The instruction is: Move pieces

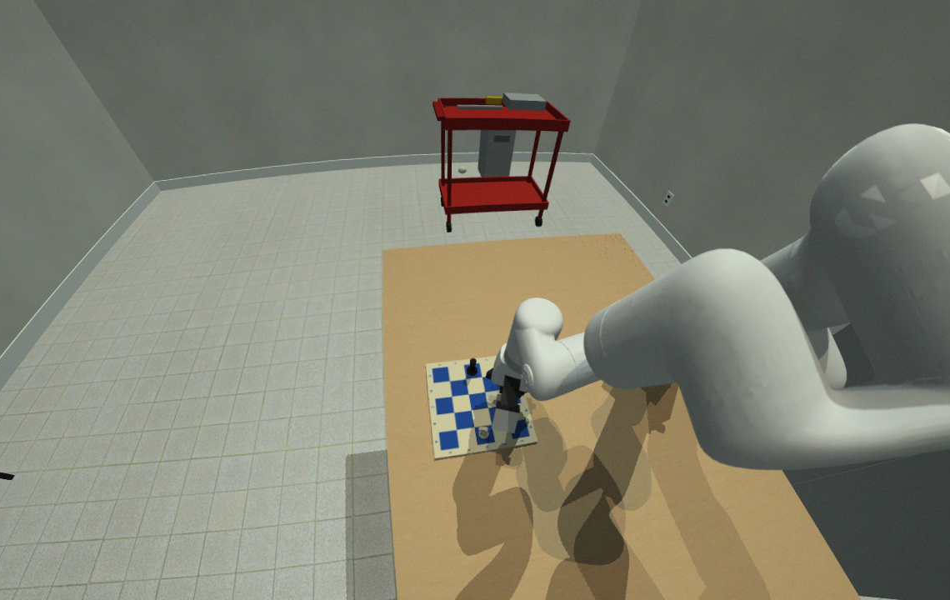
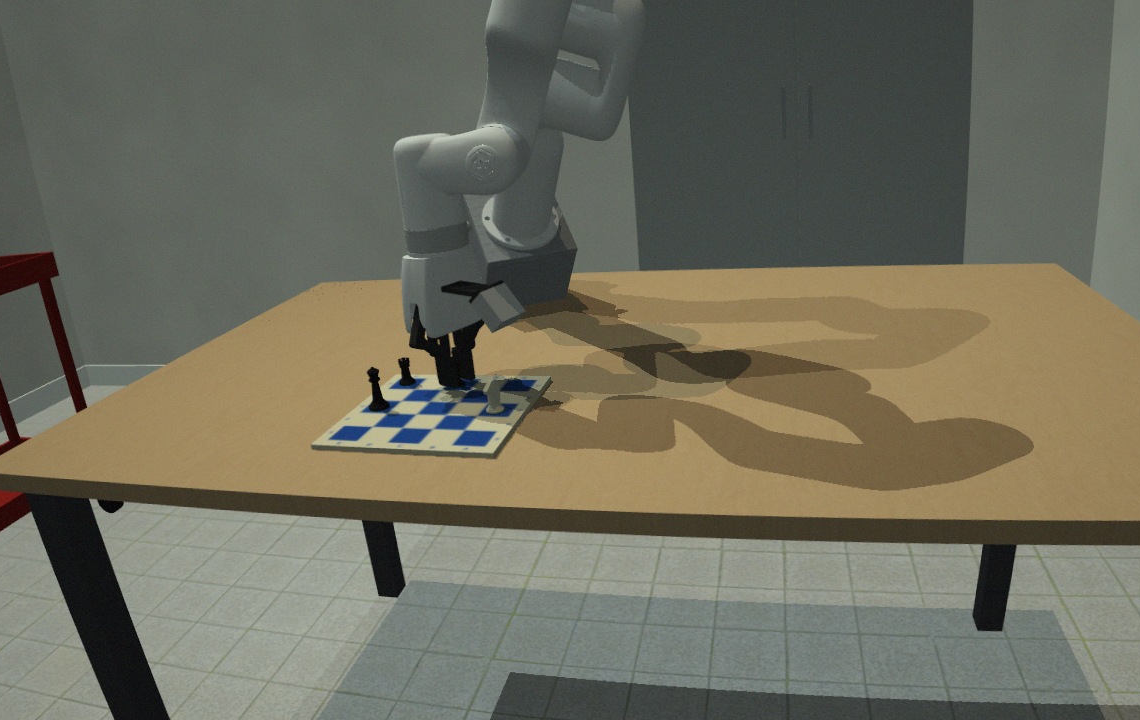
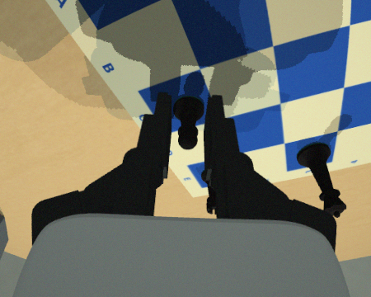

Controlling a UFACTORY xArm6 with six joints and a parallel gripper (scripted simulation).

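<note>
Now: hand 9 cm short of the black piece and 6 cm to the left of it. Also, from my hand: white piece: 9 cm to the left, 6 cm ahead, 1 cm below; blue-and-cream chessboard: 7 cm ahead, 3 cm below, 2 cm to the left.
</note>
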